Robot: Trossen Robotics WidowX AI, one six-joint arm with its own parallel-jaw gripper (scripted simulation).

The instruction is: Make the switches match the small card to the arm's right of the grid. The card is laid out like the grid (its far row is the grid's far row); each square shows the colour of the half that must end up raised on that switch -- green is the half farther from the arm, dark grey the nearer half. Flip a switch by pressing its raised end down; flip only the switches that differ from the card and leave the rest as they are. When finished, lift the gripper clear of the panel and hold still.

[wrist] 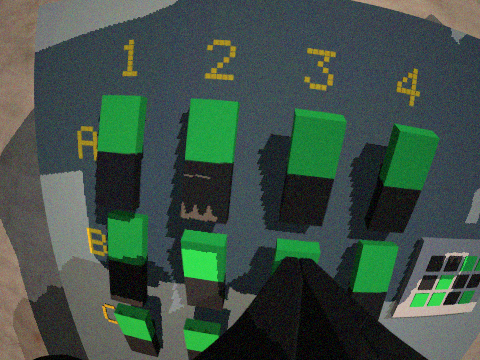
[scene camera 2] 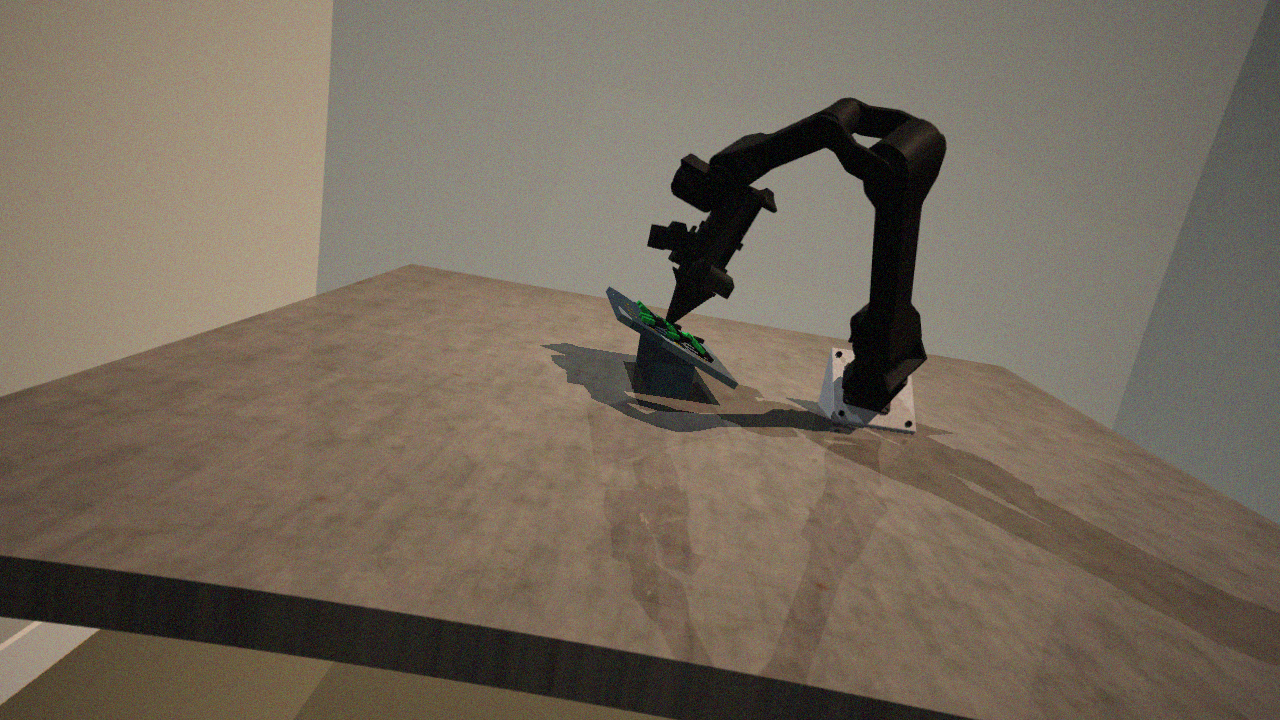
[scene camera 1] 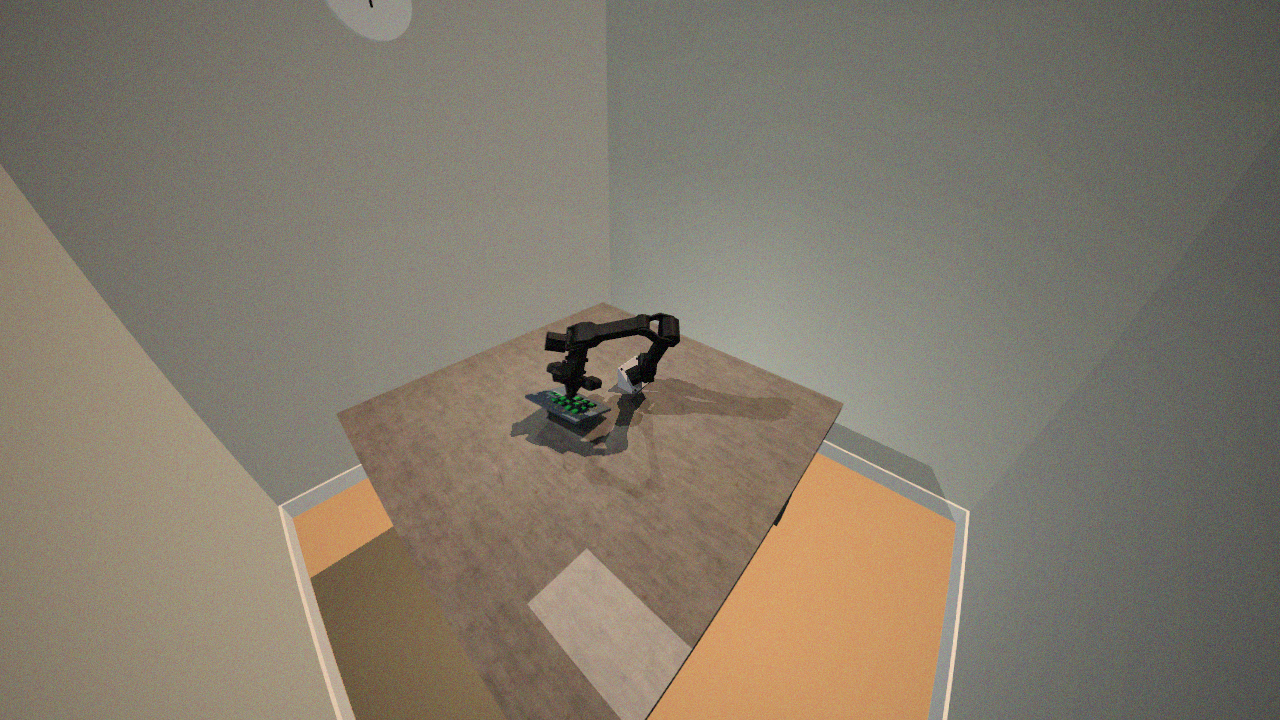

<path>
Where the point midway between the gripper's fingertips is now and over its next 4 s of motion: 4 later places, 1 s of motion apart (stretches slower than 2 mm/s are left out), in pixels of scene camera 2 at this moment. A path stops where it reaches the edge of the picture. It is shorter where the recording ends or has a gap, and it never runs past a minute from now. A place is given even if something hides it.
The gripper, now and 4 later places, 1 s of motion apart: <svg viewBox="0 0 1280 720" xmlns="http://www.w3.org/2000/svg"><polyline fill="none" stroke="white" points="668,322 700,294 693,333 692,336 707,310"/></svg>
</path>
